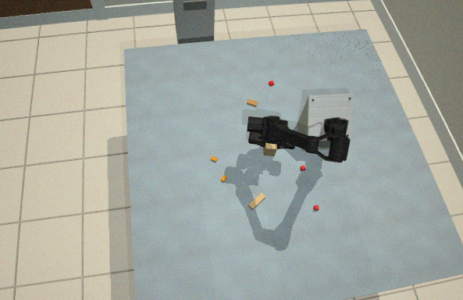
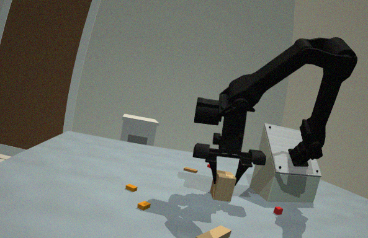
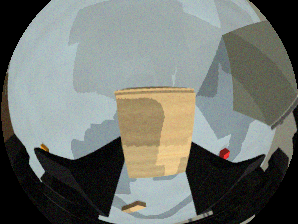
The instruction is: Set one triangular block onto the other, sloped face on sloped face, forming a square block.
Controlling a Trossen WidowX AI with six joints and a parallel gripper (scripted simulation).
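Now: the tan triangular block 1 cm above my gripper tip. Also, from my gripper tip: flat tan plank 10 cm ahead, 22 cm to the left, 3 cm below.
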